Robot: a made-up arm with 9 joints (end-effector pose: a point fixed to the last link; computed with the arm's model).
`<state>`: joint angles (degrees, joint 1 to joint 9).
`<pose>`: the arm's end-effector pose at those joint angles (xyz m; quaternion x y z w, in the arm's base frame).
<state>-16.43 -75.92 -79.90 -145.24 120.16 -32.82 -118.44 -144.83 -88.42</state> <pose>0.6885 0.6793 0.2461 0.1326 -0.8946 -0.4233 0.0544</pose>
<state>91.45 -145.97 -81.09 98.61 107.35 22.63 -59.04 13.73 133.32</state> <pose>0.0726 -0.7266 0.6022 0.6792 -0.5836 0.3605 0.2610</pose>
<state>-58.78 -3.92 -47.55 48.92 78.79 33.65 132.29 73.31 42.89</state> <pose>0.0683 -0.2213 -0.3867 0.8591 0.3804 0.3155 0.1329</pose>
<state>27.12 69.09 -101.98 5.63 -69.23 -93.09 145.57 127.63 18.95</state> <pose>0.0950 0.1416 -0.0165 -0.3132 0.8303 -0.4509 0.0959</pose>
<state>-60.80 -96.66 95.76 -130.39 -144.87 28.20 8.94 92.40 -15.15</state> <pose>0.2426 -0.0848 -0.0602 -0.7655 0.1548 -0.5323 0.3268</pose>
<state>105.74 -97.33 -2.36 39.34 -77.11 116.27 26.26 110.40 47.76</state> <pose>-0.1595 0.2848 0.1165 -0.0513 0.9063 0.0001 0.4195</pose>
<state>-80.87 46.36 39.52 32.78 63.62 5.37 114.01 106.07 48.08</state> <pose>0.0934 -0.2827 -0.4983 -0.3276 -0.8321 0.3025 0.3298</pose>
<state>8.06 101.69 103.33 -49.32 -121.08 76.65 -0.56 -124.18 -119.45</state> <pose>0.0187 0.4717 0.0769 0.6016 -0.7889 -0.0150 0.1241</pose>
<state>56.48 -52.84 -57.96 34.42 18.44 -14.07 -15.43 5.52 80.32</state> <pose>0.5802 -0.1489 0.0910 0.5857 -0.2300 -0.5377 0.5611</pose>
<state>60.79 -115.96 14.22 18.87 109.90 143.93 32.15 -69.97 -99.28</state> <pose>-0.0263 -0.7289 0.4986 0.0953 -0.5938 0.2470 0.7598</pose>
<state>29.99 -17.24 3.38 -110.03 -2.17 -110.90 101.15 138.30 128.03</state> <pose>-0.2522 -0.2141 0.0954 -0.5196 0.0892 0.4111 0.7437</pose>
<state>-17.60 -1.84 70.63 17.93 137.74 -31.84 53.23 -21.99 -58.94</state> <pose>0.1302 0.4809 -0.2699 -0.7902 0.3641 0.2847 0.4024</pose>
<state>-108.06 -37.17 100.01 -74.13 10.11 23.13 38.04 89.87 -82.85</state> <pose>-0.5241 0.8268 0.0670 0.0609 -0.4885 0.2419 0.8362</pose>
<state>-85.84 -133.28 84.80 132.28 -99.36 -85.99 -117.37 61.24 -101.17</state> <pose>0.3997 -0.1300 0.3484 -0.4665 -0.8164 -0.2376 0.2436</pose>
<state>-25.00 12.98 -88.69 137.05 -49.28 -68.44 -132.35 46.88 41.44</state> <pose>-0.1298 0.2332 0.1850 0.3829 -0.5500 0.2383 0.7029</pose>
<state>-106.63 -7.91 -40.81 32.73 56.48 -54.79 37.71 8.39 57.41</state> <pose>-0.4308 0.0222 -0.3759 0.4323 -0.2333 0.5063 0.7087</pose>
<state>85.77 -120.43 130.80 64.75 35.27 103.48 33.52 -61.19 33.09</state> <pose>-0.1493 -0.4094 0.7905 0.6757 0.7018 -0.1283 0.1856</pose>
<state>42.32 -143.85 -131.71 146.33 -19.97 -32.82 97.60 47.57 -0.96</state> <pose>0.2641 -0.3382 0.4916 0.6552 0.4676 -0.5750 0.1462</pose>
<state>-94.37 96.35 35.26 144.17 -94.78 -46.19 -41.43 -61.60 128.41</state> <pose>0.0688 0.0378 0.0811 -0.7792 -0.2816 0.5021 0.2480</pose>
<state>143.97 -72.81 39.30 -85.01 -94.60 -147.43 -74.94 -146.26 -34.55</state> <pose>0.1026 -0.1164 0.1255 -0.0307 -0.8158 0.4908 0.3044</pose>
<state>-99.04 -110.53 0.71 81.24 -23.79 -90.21 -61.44 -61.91 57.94</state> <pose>-0.1344 0.1140 0.3259 -0.1999 -0.4739 -0.8340 0.1996</pose>
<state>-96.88 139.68 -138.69 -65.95 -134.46 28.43 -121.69 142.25 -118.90</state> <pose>0.3423 -0.1721 0.2653 0.4341 0.6224 0.6510 0.0179</pose>
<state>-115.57 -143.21 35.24 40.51 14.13 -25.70 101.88 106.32 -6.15</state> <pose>-0.1753 0.5107 0.7339 0.2336 -0.7348 -0.6233 0.1302</pose>
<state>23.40 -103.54 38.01 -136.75 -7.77 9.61 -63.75 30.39 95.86</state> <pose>0.1295 -0.3181 0.6901 0.6512 -0.2540 0.6622 0.2701</pose>
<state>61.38 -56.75 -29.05 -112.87 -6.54 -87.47 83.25 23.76 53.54</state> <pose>-0.2683 -0.0992 0.0200 0.1160 -0.2589 0.1710 0.9435</pose>
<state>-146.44 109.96 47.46 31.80 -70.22 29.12 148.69 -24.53 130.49</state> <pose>-0.0443 0.1091 0.1750 0.8238 -0.5122 -0.1483 0.1924</pose>
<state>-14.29 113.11 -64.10 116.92 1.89 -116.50 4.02 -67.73 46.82</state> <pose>-0.2438 0.1238 0.1131 0.1927 -0.4106 -0.5122 0.7294</pose>
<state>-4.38 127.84 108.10 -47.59 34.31 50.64 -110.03 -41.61 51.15</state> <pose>-0.6663 0.0217 0.3061 -0.2083 0.7205 0.6319 0.1953</pose>
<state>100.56 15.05 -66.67 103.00 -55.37 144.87 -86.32 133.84 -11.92</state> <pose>0.0501 -0.1010 0.2767 -0.6878 0.5398 0.3185 0.3662</pose>
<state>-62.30 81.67 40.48 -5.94 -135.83 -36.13 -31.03 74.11 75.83</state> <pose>-0.3168 0.1991 -0.2474 -0.1254 -0.5808 0.4566 0.6621</pose>
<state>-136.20 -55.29 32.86 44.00 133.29 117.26 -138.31 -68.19 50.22</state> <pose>-0.2773 0.7861 0.0852 0.0649 0.9956 0.0098 0.0673</pose>
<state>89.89 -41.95 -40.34 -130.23 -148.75 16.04 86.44 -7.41 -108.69</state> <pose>0.1591 -0.0295 0.1555 -0.2589 -0.3626 0.1543 0.8819</pose>
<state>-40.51 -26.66 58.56 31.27 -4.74 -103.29 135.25 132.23 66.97</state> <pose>-0.0246 0.1263 0.0310 -0.1785 -0.3390 0.2031 0.9011</pose>
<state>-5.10 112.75 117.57 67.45 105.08 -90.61 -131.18 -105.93 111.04</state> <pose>-0.7232 0.1888 0.1543 0.2632 -0.9332 -0.2337 0.0720</pose>
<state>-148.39 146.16 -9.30 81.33 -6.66 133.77 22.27 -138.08 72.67</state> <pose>-0.2227 -0.2452 0.3098 0.4210 0.8211 -0.3852 0.0106</pose>
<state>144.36 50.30 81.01 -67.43 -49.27 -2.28 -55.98 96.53 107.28</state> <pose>-0.4005 -0.0780 0.1453 -0.3349 0.4531 0.8251 0.0415</pose>
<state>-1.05 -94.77 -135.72 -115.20 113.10 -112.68 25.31 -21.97 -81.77</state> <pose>0.8954 0.4126 0.3573 -0.5533 0.4027 -0.5276 0.5033</pose>
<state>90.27 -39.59 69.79 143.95 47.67 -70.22 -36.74 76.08 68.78</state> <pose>0.3458 -0.3938 -0.2086 -0.3666 0.0646 -0.4465 0.8137</pose>
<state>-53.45 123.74 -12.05 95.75 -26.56 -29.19 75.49 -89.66 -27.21</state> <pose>-0.1836 -0.0095 0.2009 -0.4704 -0.8239 -0.2259 0.2213</pose>
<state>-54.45 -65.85 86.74 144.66 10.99 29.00 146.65 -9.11 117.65</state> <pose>0.0843 0.5686 0.1327 0.2163 -0.5844 -0.1456 0.7684</pose>
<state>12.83 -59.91 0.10 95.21 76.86 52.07 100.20 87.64 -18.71</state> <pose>0.3836 -0.1816 -0.4254 -0.8192 0.4251 -0.2638 0.2804</pose>
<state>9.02 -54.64 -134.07 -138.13 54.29 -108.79 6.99 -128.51 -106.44</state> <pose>0.4447 0.3693 -0.1350 0.3522 -0.4515 -0.5603 0.5985</pose>
